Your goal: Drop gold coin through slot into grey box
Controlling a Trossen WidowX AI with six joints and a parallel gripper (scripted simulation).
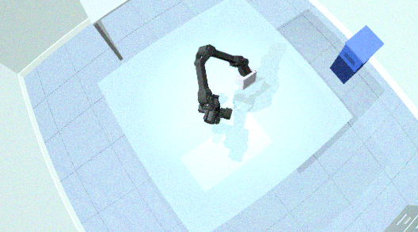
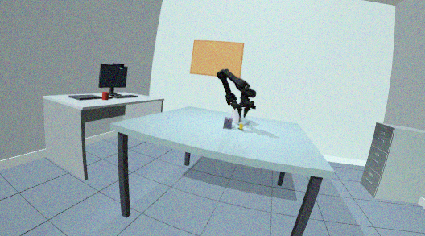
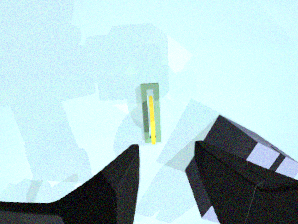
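My gripper tip is now 10 mm past the gold coin and 70 mm above it.
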